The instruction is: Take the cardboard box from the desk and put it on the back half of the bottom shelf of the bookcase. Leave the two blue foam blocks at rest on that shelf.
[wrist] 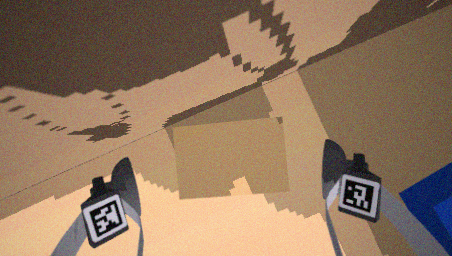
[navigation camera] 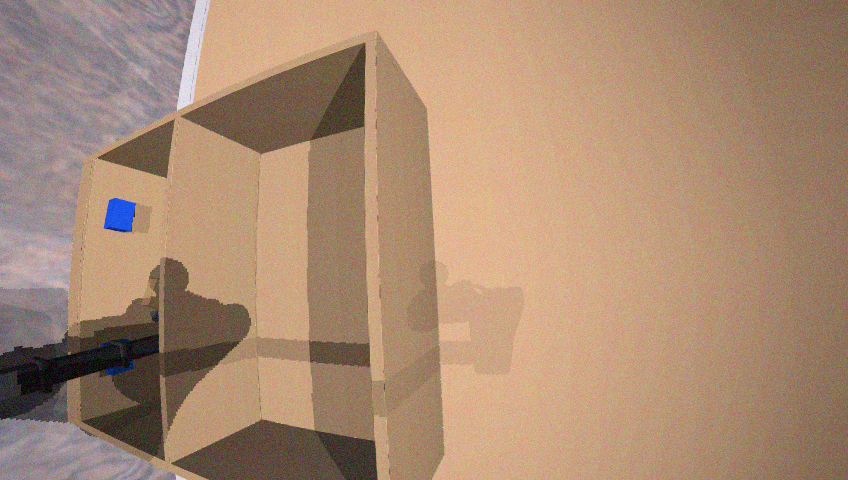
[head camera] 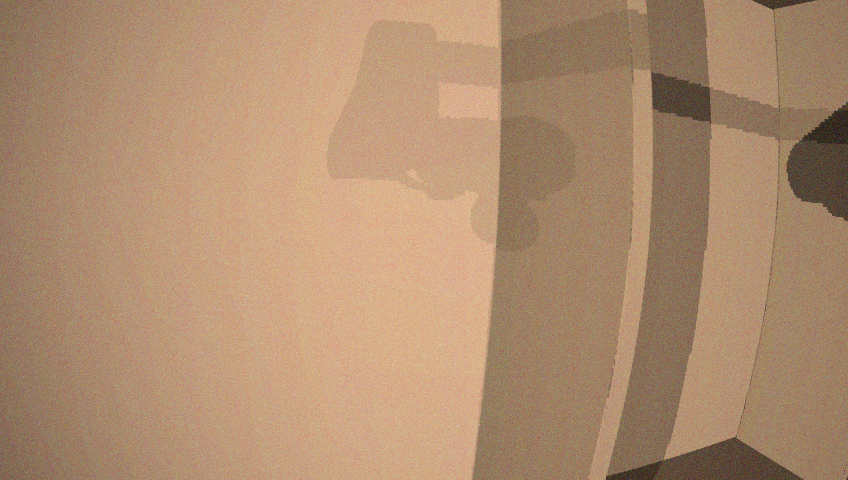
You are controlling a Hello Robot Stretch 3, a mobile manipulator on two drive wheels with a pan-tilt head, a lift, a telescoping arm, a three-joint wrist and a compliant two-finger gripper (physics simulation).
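Places are measured from the robot's base along level axes (x back, y right, z up), in millimetres.
Pixels of known places: gripper, between the fingertips: [wrist: 228,168].
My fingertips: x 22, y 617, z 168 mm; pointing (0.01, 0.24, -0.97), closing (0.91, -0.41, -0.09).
Observation:
For each thing: its top centre in the pictures, then the offset to it from my fingertips. "pt": a spot on its surface instead. Level surfaces: height alone.
- cardboard box, centre of its top: [wrist: 229,158] [navigation camera: 161,294] dx +2, dy +5, dz -17 mm
- bookcase, a spot on its surface: [head camera: 559,333] pt dx -121, dy -91, dz +893 mm
- blue foam block, centre of its top: [navigation camera: 123,214] dx -254, dy -99, dz -22 mm
- middle shelf, height of its surface: dz +381 mm
The cardboard box [wrist: 230,157] sits on the bottom shelf of the bookcase [navigation camera: 407,196] [head camera: 559,333], near the back panel. In the wrist view my gripper [wrist: 228,168] is open, with its fingers well apart on either side of the box and a gap at each side. The navigation view does not show the box clearly, as the middle shelf hides the gripper and that part of the bottom shelf. One blue foam block [navigation camera: 120,215] rests on the bottom shelf. The other block [navigation camera: 119,368] is partly behind my arm. A blue block [wrist: 430,210] shows at the wrist view's right edge.
The middle shelf [navigation camera: 211,226] lies above the bottom compartment. My arm [navigation camera: 77,359] reaches into that compartment from the left of the navigation view. The bookcase's side panels bound it at both ends. The tan wall [navigation camera: 624,208] [head camera: 178,297] stands behind.

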